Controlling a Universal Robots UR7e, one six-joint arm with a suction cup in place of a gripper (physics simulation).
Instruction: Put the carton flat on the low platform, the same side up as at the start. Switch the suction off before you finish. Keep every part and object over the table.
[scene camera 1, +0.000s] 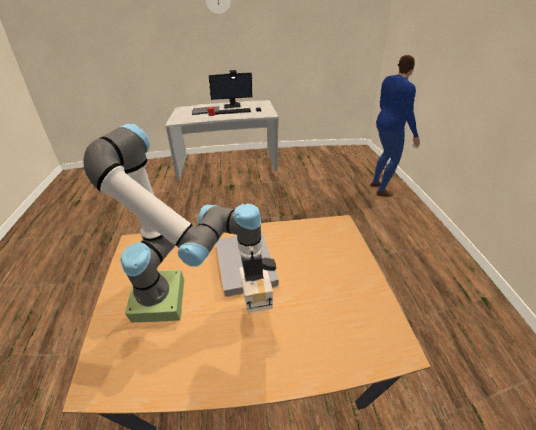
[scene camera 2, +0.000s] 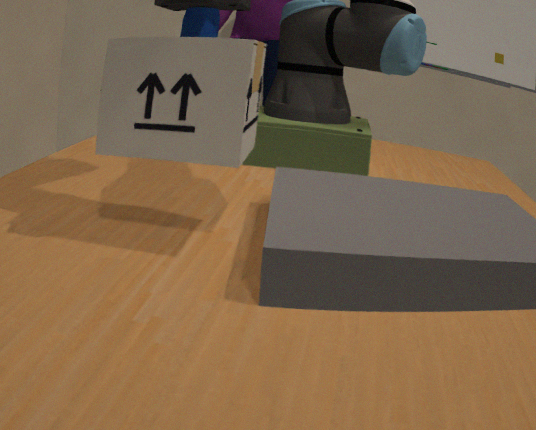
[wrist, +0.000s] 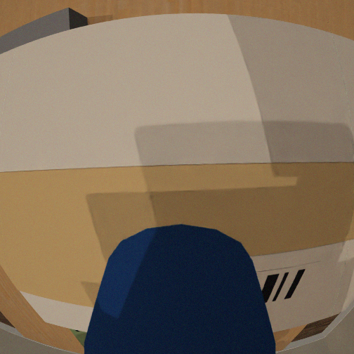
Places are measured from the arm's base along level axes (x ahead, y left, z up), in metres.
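Where they show: hand, tool point: (scene camera 2: 197, 50); arm's base, link origin: (scene camera 1: 152, 291) (scene camera 2: 307, 116).
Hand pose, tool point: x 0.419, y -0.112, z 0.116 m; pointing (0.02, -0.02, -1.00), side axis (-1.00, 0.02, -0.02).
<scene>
Things, the pixels of their top centre, and the offset from my tool point. Level surfaces: height alone.
- white carton, top centre: (scene camera 2: 188, 35) (scene camera 1: 255, 278) 0.008 m ahead, 0.009 m right, 0.016 m up
- wooden table, surface height: 0.187 m down
- low grey platform, top centre: (scene camera 2: 430, 212) (scene camera 1: 244, 258) 0.003 m back, 0.240 m left, 0.139 m down
The white carton (scene camera 1: 259, 298) (scene camera 2: 172, 100) (wrist: 125, 100) with a tan tape strip hangs in the air over the wooden table (scene camera 1: 330, 320) (scene camera 2: 150, 350), roughly level, with its printed arrows pointing up. My suction gripper's blue cup (scene camera 2: 199, 34) (wrist: 180, 280) is on the carton's top face; the black gripper body hides the cup in scene camera 1. The low grey platform (scene camera 1: 231, 265) (scene camera 2: 400, 215) (wrist: 42, 27) lies flat on the table. In scene camera 2 the carton is left of the platform and apart from it, with its bottom higher than the platform's top.
The green base block (scene camera 1: 173, 292) (scene camera 2: 310, 150) of the arm stands on the table, left of the platform in scene camera 1. Beyond the table are a desk (scene camera 1: 225, 120) with a monitor and a person in blue (scene camera 1: 397, 110). A person in purple (scene camera 2: 257, 20) stands behind the arm.
</scene>
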